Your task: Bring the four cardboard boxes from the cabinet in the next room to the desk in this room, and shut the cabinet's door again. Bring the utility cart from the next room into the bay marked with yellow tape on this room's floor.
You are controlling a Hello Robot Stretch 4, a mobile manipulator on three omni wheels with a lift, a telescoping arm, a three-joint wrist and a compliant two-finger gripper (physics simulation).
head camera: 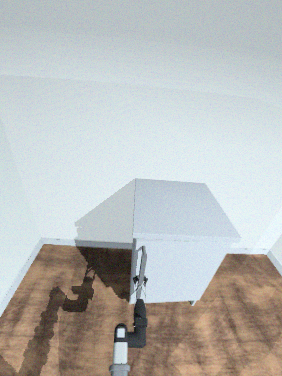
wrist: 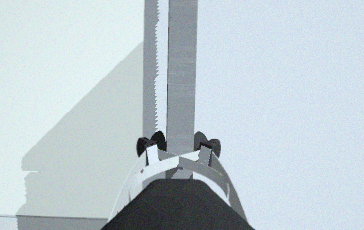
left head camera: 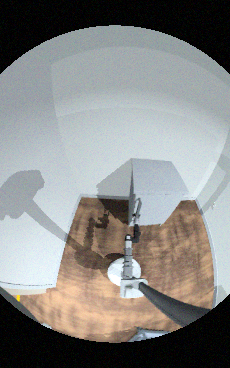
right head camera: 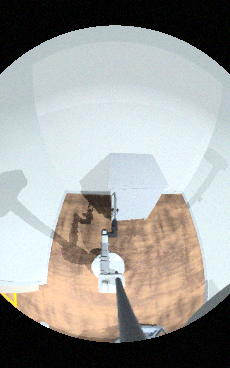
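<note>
The pale grey cabinet [head camera: 175, 210] [left head camera: 157, 175] [right head camera: 135, 170] stands against the far wall. A long grey upright bar handle [head camera: 143, 260] [wrist: 182, 65] runs near the left edge of its front. My gripper [head camera: 140, 281] [wrist: 179, 144] is shut on this handle near its lower part, one dark finger pad on each side of the bar. The frames do not show clearly whether the door is slightly ajar. The cardboard boxes and the desk do not show. Part of the yellow tape [left head camera: 18, 298] [right head camera: 15, 300] shows at the lower left, beyond the wall's end.
A grey-framed object [left head camera: 150, 335] [right head camera: 154, 330], possibly the utility cart, is cut off at the bottom edge. White walls stand left and right of the wooden floor [head camera: 250, 320]. My arm's shadow falls left of the cabinet. My round white base [left head camera: 117, 274] [right head camera: 116, 260] stands before the cabinet.
</note>
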